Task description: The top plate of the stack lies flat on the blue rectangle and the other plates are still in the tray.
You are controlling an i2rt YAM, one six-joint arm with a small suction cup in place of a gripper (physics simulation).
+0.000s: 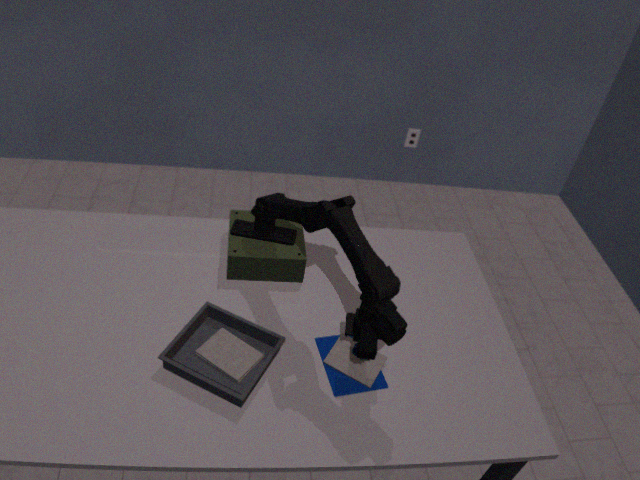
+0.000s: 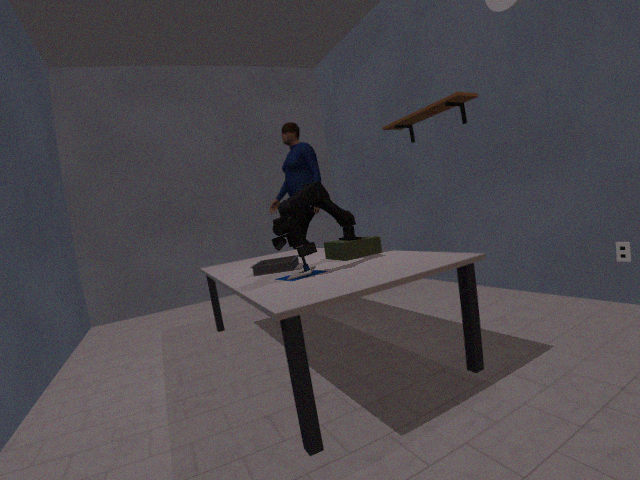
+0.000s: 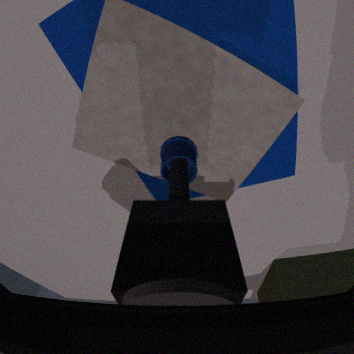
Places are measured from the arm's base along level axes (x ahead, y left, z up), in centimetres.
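Where they show: hand, its tool point: [image 1: 356,353] [image 3: 178,146]; arm's base, origin of its link: [image 1: 263,233] [image 2: 349,239].
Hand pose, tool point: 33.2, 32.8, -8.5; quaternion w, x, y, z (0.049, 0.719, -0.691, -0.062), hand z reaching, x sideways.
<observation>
Each offset is from my tool point to the top centre of the thing, as dx, dy, dz. "pt": to the spot under its first point.
A pale square plate {+2.6, -0.2, +1.7} [image 1: 338,357] [image 3: 175,95] sits turned over the blue rectangle {pt +11.0, -2.1, -0.8} [image 1: 345,386] [image 2: 285,277] [image 3: 246,35], very low on or just above it; I cannot tell if it rests. Its corners reach past the rectangle's edges. My suction cup [image 1: 361,355] [image 2: 305,265] [image 3: 178,154] presses on the plate near its near edge and holds it. The grey tray {+9.3, -35.1, +4.1} [image 1: 178,336] [image 2: 273,266] stands to the left with another pale plate [image 1: 230,353] flat inside it.
The arm's green base block [image 1: 266,260] [image 2: 353,248] [image 3: 309,277] stands behind the tray and rectangle. A person in a blue top [image 2: 298,170] is behind the table. The table's right edge [image 1: 516,361] is some way off.
</observation>
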